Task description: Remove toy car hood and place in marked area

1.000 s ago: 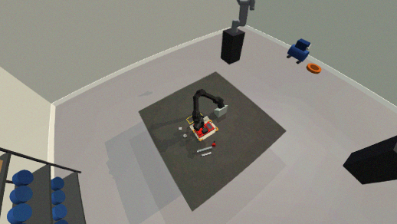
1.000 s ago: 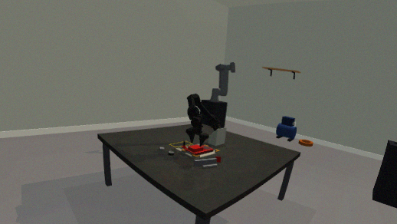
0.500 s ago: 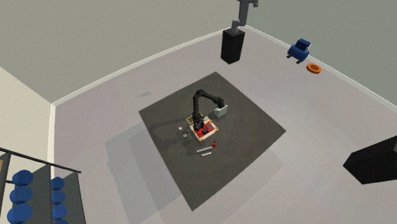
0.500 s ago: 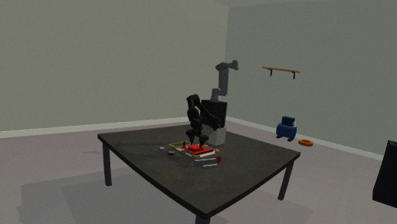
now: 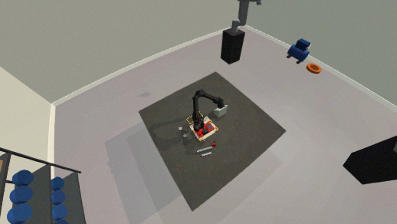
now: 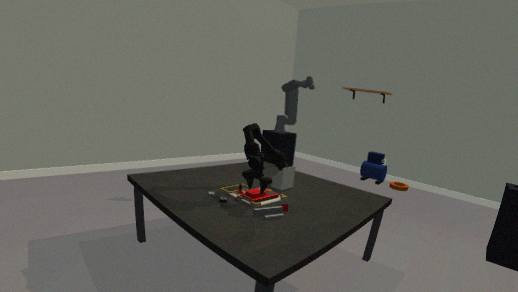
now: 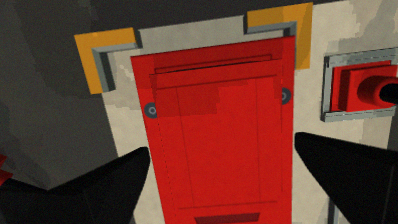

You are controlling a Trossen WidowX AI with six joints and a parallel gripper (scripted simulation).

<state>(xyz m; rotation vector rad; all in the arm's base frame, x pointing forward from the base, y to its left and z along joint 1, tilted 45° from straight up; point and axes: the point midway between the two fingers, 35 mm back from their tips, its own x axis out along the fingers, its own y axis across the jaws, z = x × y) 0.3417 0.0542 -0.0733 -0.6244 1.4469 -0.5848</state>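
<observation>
The hood is 1 cm below my gripper tip.
</observation>
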